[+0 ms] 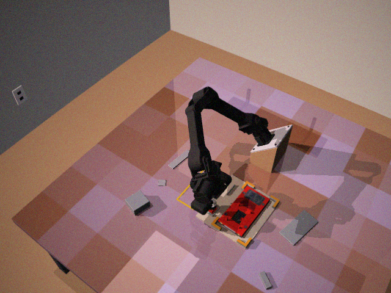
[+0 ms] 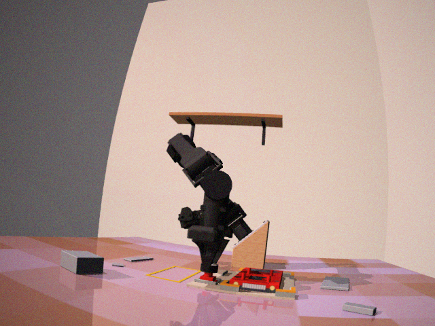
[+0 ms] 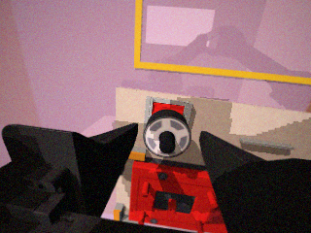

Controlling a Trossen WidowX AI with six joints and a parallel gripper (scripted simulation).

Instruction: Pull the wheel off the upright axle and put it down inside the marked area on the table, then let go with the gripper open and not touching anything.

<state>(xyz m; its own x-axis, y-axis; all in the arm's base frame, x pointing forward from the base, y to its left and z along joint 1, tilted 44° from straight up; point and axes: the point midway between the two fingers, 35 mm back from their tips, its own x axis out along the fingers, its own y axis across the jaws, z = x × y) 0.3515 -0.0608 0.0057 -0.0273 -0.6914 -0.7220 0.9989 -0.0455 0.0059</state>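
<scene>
My gripper tip is now right at the wheel. From my gripper tip the other things lie so: axle (right at my gripper tip).
</scene>
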